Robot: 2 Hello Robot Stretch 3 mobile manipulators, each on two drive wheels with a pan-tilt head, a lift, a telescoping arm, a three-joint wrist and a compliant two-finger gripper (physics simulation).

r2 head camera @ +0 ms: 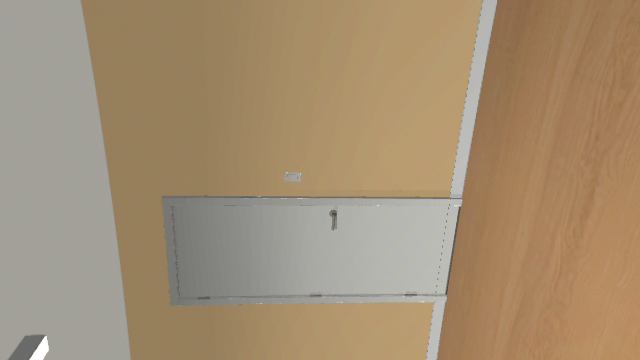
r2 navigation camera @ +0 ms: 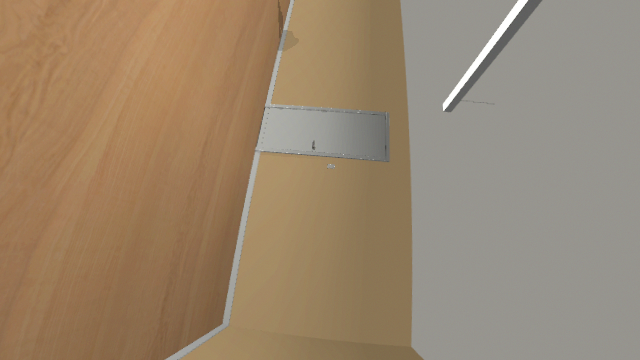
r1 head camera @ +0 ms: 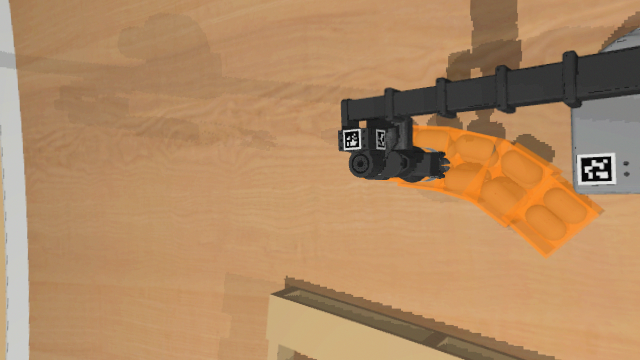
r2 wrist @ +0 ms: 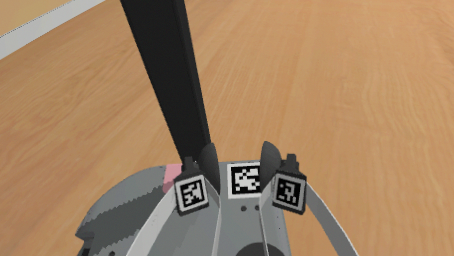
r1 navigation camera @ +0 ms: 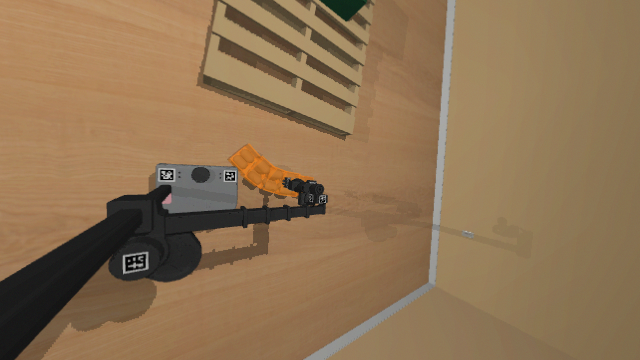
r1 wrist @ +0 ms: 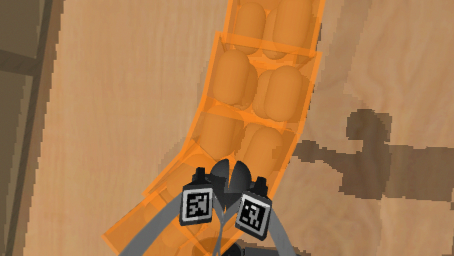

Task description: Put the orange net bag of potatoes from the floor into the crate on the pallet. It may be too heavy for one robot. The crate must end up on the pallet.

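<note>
The orange net bag of potatoes (r1 head camera: 520, 167) (r1 navigation camera: 260, 167) (r1 wrist: 280, 95) lies bent on the floor; one end is beside a robot base, the other partly hidden under r1's wrist. r1's gripper (r1 head camera: 445, 165) (r1 navigation camera: 286, 183) (r1 wrist: 230, 176) is shut with nothing seen between its fingertips, above the bag. The pallet (r1 head camera: 300, 321) (r1 navigation camera: 250, 82) lies apart from the bag. A dark green corner, seemingly the crate (r1 navigation camera: 346, 7), shows over the pallet at the top edge; the rest is out of view. r2's gripper (r2 wrist: 242, 162) is open and empty, above r2's own base.
r1's grey base (r1 head camera: 600, 130) (r1 navigation camera: 200, 192) is close to the bag's end. r1's extended arm (r1 head camera: 470, 95) (r1 navigation camera: 265, 214) passes beside the bag. A wall (r1 navigation camera: 525, 125) stands beyond. r2's head and navigation cameras face a wall with a grey door (r2 head camera: 270, 250) (r2 navigation camera: 345, 132).
</note>
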